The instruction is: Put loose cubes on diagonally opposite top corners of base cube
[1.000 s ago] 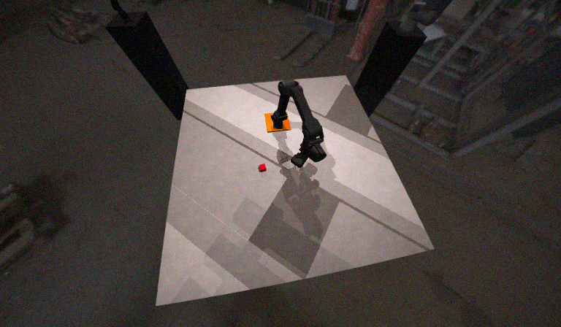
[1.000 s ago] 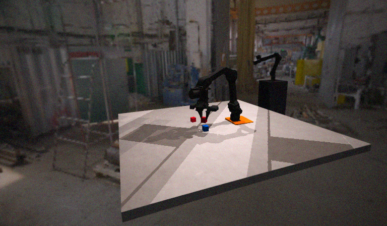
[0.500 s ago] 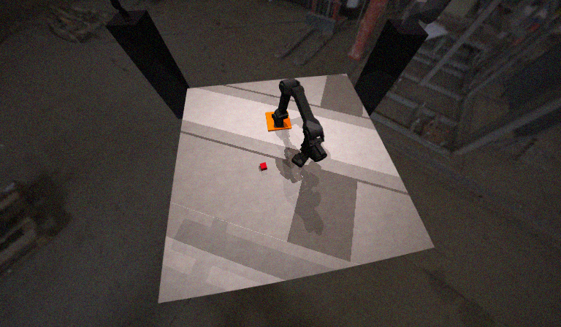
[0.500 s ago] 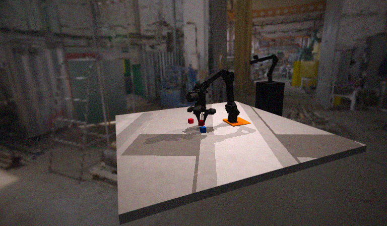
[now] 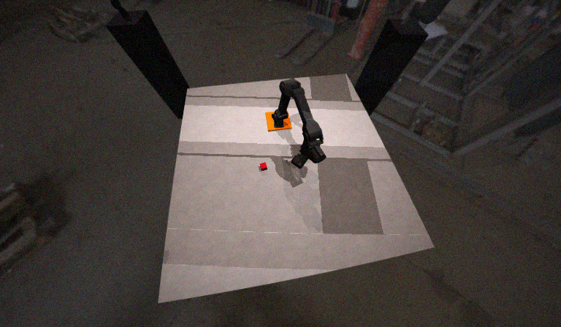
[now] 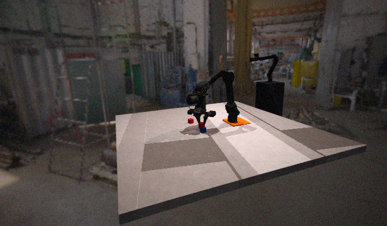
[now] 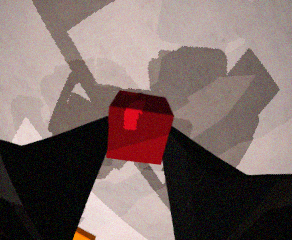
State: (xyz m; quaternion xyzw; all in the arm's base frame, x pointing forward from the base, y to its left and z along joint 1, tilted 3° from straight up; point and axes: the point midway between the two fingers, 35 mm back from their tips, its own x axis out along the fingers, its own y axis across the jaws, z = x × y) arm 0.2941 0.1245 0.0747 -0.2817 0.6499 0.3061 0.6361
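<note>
The red cube lies right at my gripper tip. Round my gripper tip: blue base cube 4 cm below, 1 cm to the right, 1 cm behind.
</note>
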